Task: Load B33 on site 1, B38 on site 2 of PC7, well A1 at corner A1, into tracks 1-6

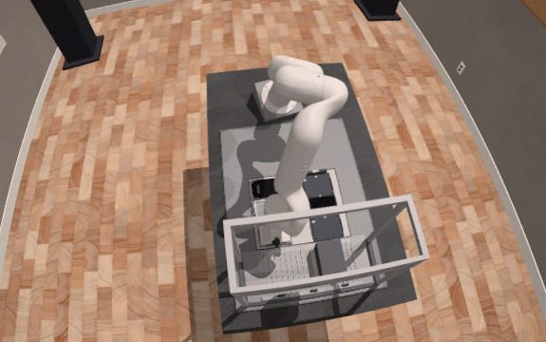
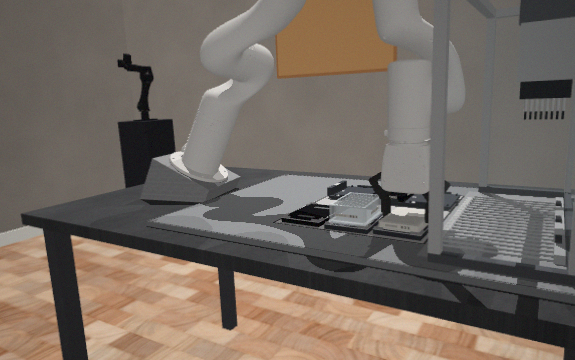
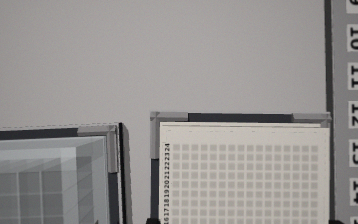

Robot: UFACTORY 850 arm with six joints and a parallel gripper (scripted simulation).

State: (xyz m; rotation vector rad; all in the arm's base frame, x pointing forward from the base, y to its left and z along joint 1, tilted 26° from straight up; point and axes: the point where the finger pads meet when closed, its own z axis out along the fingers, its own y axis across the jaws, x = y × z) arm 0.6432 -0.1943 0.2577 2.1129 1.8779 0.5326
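Right now the nest S3 is 20 mm below my hand. The rest, counted from my hand: nest S1: 220 mm behind, 10 mm to the left, 20 mm below; then black 96-well plate B38: 80 mm behind, 240 mm to the left, 10 mm below; then dark carrier PC7: 90 mm behind, 240 mm to the left, 10 mm below.
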